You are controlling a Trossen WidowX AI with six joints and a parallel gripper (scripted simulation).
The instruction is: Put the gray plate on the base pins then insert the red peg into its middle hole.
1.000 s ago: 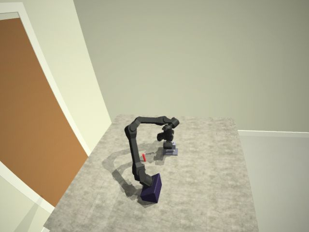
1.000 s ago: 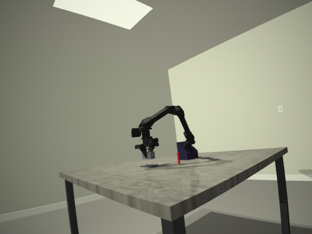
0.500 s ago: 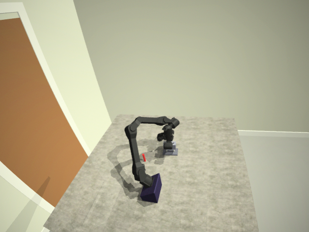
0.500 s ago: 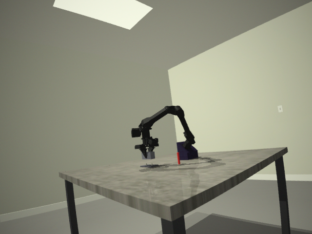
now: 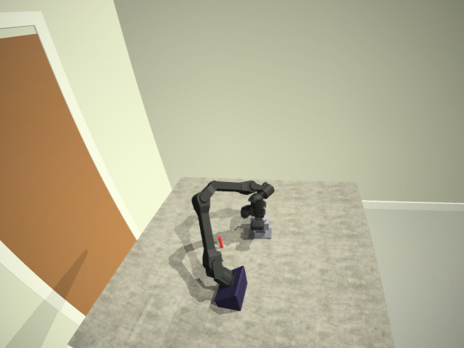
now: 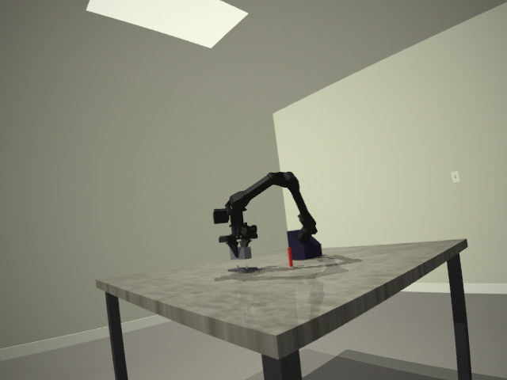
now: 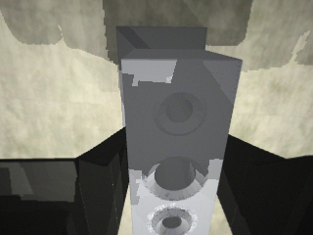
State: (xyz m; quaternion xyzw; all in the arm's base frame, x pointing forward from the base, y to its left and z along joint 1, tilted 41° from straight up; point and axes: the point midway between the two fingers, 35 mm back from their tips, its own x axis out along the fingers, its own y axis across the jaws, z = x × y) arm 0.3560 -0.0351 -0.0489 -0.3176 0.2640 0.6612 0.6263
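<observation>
Now: gripper tip 50 mm above the pin base. Round my gripper tip: gray plate (30 mm above); then red peg (120 mm behind, 180 mm to the left, 20 mm below).
</observation>
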